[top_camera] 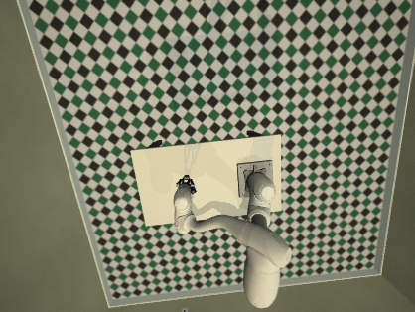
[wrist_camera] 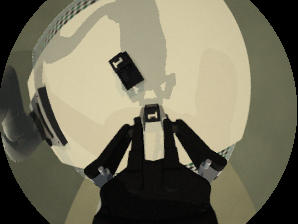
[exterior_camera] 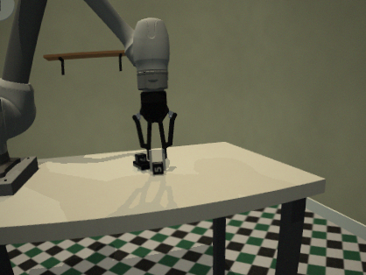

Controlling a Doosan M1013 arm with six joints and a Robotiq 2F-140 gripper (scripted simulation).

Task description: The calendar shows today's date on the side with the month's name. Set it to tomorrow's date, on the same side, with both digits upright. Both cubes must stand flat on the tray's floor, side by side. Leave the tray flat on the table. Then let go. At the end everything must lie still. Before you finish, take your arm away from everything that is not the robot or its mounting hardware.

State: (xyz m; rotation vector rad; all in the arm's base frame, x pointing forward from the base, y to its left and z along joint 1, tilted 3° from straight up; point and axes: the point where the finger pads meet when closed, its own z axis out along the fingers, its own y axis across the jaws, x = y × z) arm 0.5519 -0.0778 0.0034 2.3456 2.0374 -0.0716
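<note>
Right now my hand is 30 mm above the black calendar cube. Also, from my hand: calendar tray: 110 mm to the left, 40 mm below, 30 mm behind.
</note>
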